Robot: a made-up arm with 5 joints.
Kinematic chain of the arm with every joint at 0, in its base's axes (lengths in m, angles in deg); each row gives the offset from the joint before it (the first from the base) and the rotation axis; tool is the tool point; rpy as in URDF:
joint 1: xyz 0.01 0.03 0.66 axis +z
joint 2: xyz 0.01 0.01 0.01 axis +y
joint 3: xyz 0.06 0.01 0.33 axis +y
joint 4: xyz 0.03 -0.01 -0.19 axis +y
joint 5: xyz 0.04 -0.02 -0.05 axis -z
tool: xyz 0.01 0 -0.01 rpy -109.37 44.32 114.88
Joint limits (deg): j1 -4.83..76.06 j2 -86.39..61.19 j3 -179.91..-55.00 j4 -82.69..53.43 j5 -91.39..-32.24
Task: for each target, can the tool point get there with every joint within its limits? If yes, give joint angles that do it. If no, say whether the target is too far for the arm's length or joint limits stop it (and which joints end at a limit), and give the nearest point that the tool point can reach.
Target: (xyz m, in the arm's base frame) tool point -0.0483 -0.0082 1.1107
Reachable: yes | joints 31.91 -57.04 -74.44 22.61 -56.62
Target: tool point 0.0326 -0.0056 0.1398
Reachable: no: joint limits stop it (at a limit: joint 1, joint 2, joint 3, joint 4, joint 5) | nearest point 0.3187 -0.0008 0.5122 | short by 0.470 m
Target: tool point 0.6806 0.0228 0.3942
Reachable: no: too far | nearest point 0.5179 0.0245 0.5758 | short by 0.244 m
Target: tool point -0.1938 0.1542 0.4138
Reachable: no: joint limits stop it (at a limit: joint 1, joint 2, joint 3, joint 4, joint 5) | nearest point 0.0837 0.3267 0.5197 | short by 0.343 m
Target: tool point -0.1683 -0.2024 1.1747
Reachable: yes | joints 52.19 -45.25 -140.77 -11.14 -57.22
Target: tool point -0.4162 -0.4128 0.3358
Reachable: no: too far | nearest point -0.3556 -0.3499 0.6585 | short by 0.334 m
